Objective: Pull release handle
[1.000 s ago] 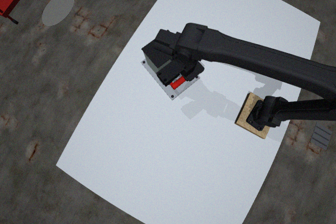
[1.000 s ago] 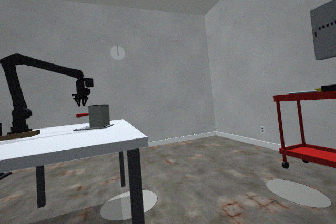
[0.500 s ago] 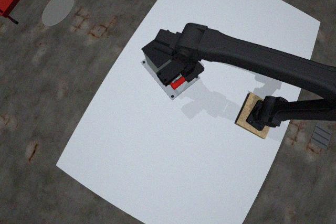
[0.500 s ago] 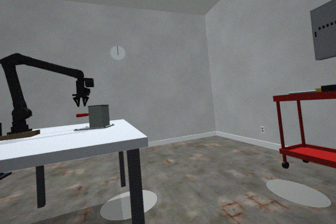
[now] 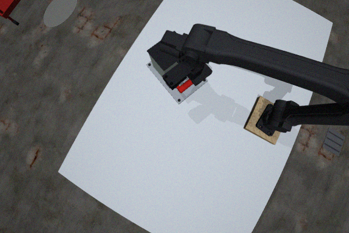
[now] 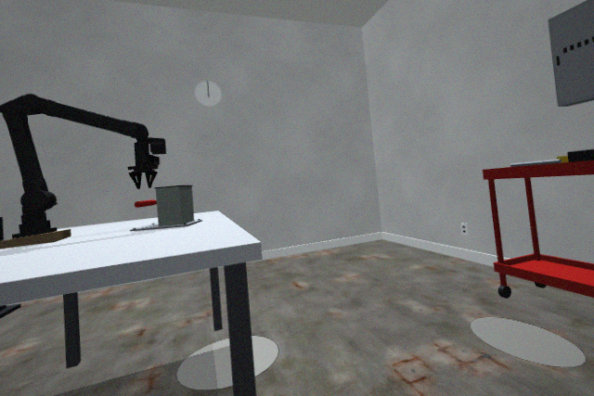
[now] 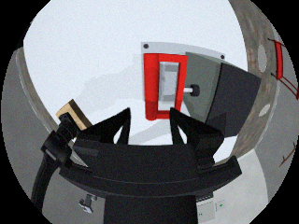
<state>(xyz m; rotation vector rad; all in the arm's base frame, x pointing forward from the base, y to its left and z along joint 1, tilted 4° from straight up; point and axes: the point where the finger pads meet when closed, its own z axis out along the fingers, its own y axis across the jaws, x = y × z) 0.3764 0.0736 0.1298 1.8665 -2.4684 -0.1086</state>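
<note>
Now: the release handle 70 mm below my hand, 50 mm ahead of it and 20 mm to the right of it. Also, from my hand: baseplate (180 mm below, 90 mm ahead, 30 mm to the right).
</note>
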